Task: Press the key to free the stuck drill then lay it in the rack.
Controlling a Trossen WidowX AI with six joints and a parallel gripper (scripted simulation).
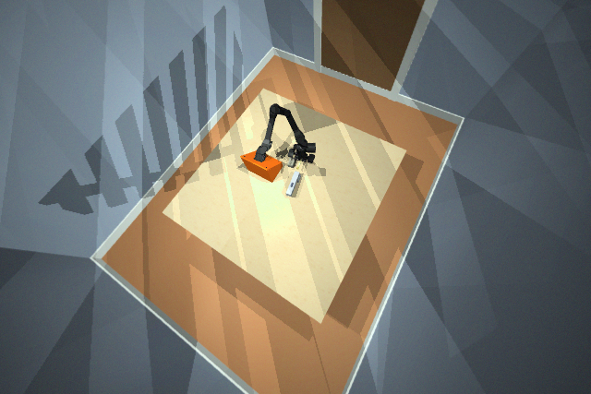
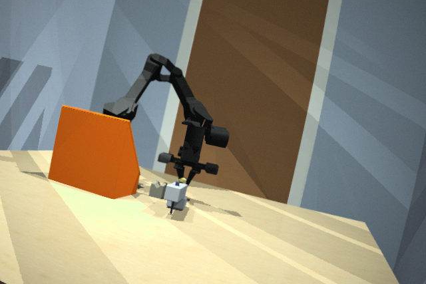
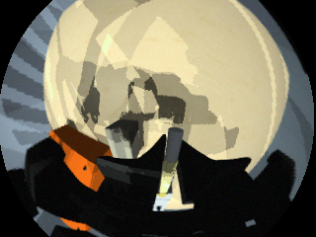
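My gripper tip is now 70 mm past the small grey rack, 30 mm to the left of it and 10 mm above it. Also, from my gripper tip: thin dark drill 30 mm ahead, 220 mm to the right, 20 mm above.
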